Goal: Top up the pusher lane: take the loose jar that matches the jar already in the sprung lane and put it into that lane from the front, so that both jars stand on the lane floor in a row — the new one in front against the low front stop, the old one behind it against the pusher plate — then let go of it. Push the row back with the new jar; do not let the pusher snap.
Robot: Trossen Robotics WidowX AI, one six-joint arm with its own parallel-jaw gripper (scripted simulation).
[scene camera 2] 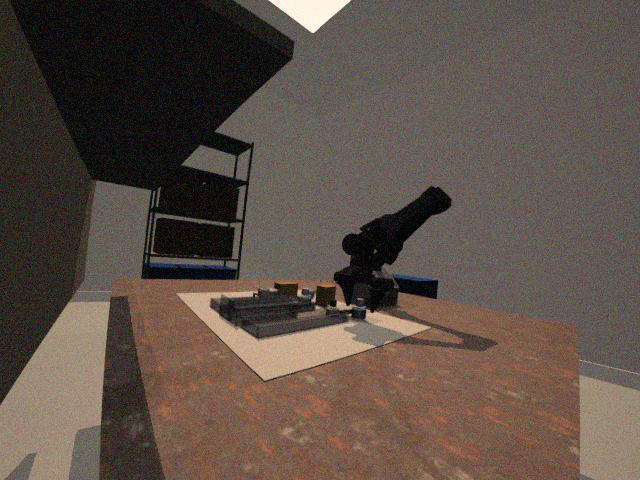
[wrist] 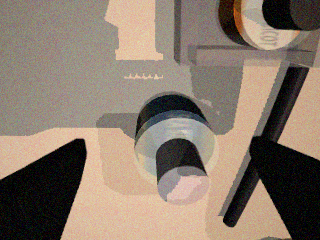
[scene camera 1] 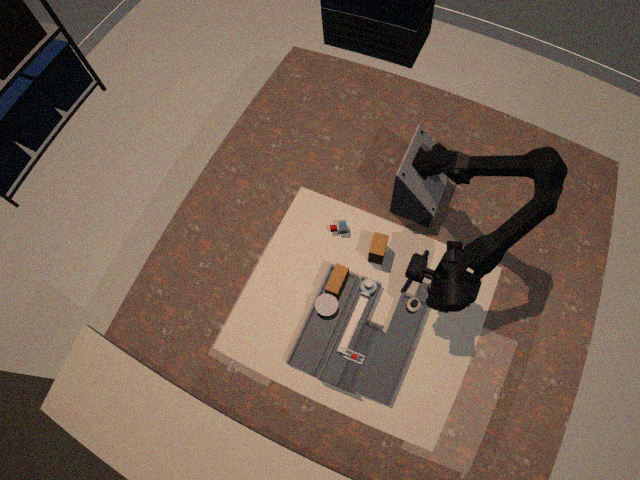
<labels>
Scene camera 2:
gripper: 359, 309
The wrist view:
gripper: 170, 145
dark rod: 292, 83
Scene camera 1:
gripper: 437, 287
</labels>
